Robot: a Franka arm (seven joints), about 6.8 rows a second.
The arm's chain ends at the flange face. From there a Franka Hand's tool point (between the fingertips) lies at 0.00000 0.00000 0.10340 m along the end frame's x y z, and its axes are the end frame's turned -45 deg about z.
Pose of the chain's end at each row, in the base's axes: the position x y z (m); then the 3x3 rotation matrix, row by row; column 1 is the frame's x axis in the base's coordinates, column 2 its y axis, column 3 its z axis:
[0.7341 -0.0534 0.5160], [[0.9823 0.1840 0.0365], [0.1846 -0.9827 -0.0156], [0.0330 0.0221 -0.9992]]
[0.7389 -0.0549 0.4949], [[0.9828 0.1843 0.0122], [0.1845 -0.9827 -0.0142], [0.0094 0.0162 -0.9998]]
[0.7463 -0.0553 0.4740], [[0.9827 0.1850 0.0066], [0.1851 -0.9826 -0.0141], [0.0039 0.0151 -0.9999]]
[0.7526 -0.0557 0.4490], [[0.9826 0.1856 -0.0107], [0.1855 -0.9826 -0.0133], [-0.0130 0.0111 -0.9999]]
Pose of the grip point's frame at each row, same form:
[0.7379 -0.0550 0.4127], [[0.5645 0.8247 0.0365], [0.8254 -0.5643 -0.0156], [0.0077 0.0390 -0.9992]]
[0.7402 -0.0564 0.3915], [[0.5646 0.8253 0.0122], [0.8253 -0.5644 -0.0142], [-0.0048 0.0181 -0.9998]]
[0.7470 -0.0568 0.3706], [[0.5641 0.8257 0.0066], [0.8257 -0.5639 -0.0141], [-0.0079 0.0134 -0.9999]]
[0.7515 -0.0571 0.3456], [[0.5636 0.8260 -0.0107], [0.8260 -0.5636 -0.0133], [-0.0170 -0.0013 -0.9999]]

